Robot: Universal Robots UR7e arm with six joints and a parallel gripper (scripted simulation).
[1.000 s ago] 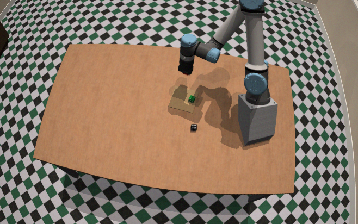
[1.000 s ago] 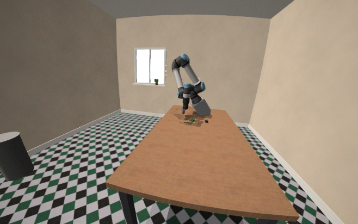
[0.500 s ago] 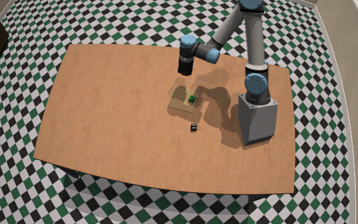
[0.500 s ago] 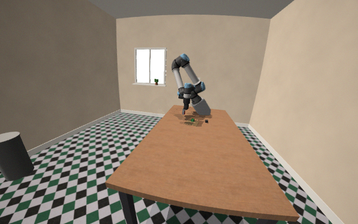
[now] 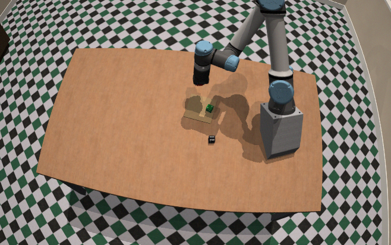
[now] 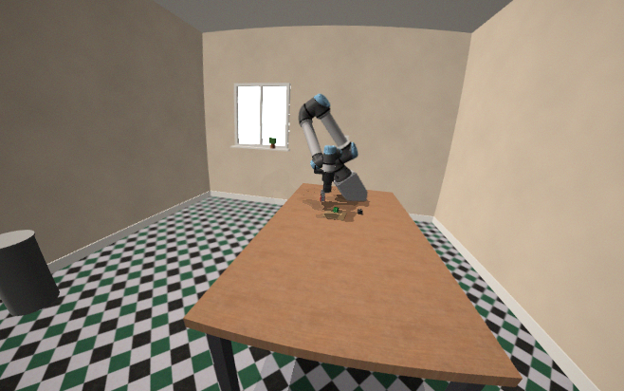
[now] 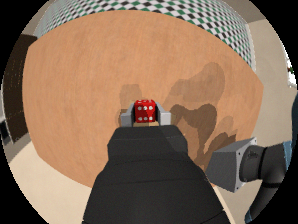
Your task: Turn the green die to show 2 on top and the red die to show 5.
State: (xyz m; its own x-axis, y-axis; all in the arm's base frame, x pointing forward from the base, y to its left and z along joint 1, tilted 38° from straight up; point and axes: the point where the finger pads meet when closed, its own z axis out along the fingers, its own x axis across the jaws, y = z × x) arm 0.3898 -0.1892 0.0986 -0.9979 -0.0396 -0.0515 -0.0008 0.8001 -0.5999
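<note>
Now: the black die 30 mm behind my hand, 270 mm to the left of it and 100 mm below it. The rest, counted from my hand: green die (40 mm behind, 110 mm to the left, 100 mm below); tan mat (90 mm to the left, 110 mm below); red die (right at my hand).
</note>
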